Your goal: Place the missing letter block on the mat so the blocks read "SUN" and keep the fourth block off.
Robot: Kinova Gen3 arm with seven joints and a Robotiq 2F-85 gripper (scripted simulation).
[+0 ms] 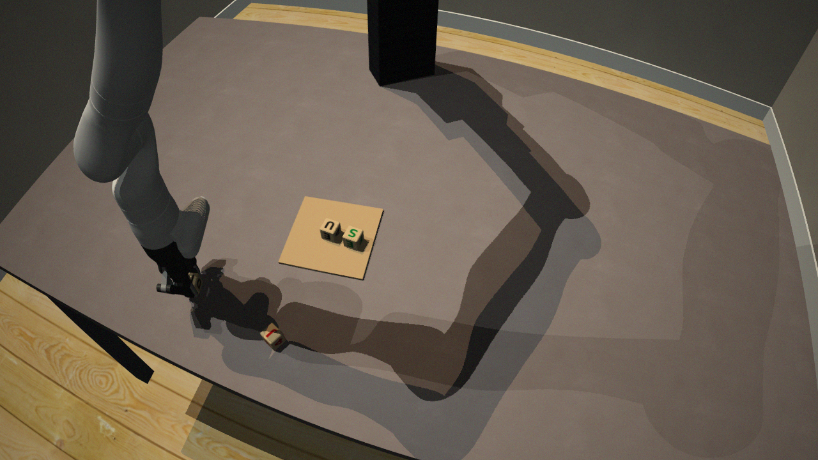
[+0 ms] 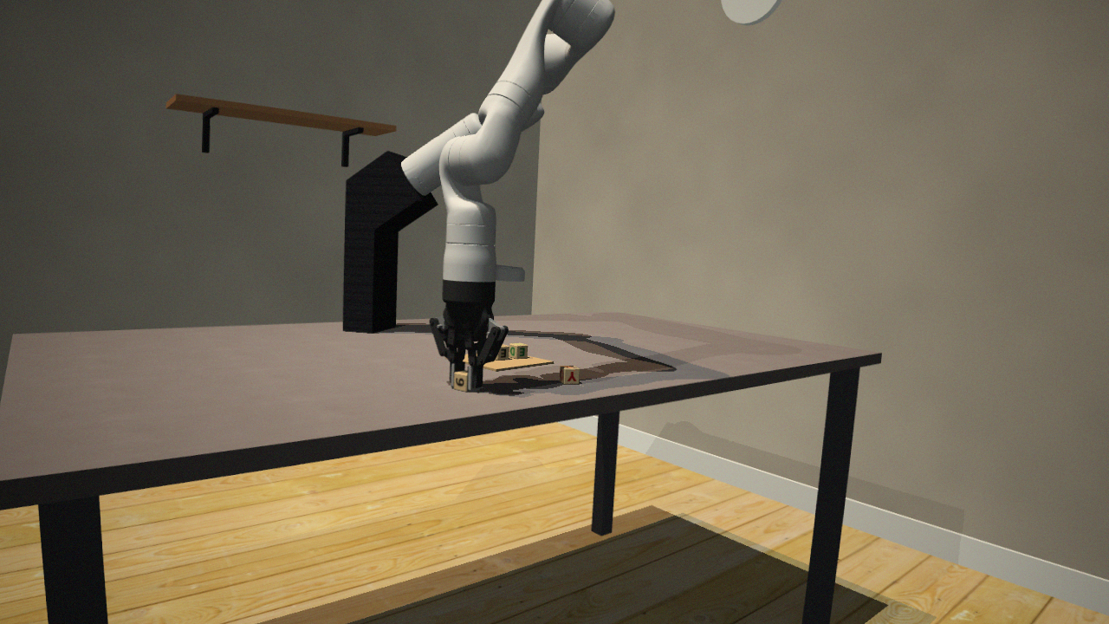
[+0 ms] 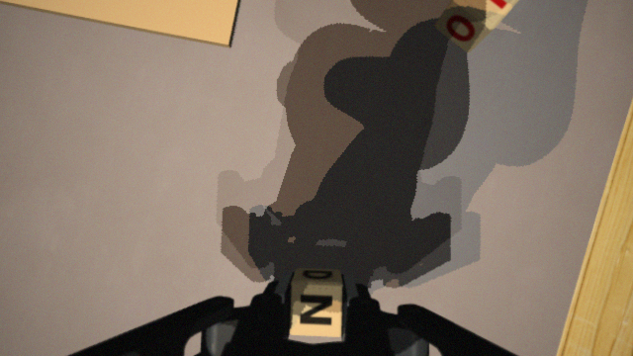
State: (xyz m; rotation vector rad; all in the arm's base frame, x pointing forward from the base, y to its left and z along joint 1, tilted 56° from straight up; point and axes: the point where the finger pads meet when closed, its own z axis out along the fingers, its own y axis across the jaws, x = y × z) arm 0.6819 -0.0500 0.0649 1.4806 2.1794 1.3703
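The U block is 22 cm behind my hand and 11 cm to the left of it. Round my hand: S block: 24 cm behind, 15 cm to the left; then N block: 1 cm below; then mat: 22 cm behind, 11 cm to the left, 2 cm below.
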